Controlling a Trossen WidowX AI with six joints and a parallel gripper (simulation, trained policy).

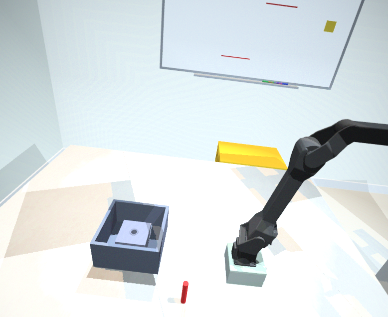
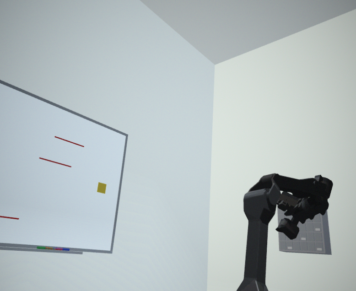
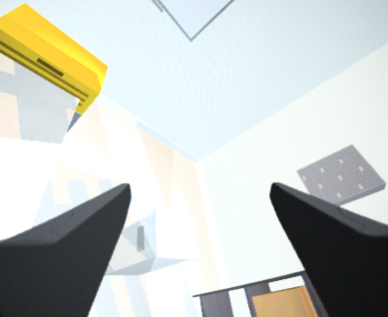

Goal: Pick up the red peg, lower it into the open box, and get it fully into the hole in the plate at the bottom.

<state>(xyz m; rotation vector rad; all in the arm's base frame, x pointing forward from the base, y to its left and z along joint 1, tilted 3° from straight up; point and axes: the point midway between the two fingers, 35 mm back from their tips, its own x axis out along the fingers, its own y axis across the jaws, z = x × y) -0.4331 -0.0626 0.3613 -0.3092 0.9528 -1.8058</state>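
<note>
Right now the red peg is 61 cm ahead of my gripper tip, 37 cm below it and 23 cm to the left of it. Also, from my gripper tip: blue box: 78 cm ahead, 39 cm below, 6 cm to the left.
</note>
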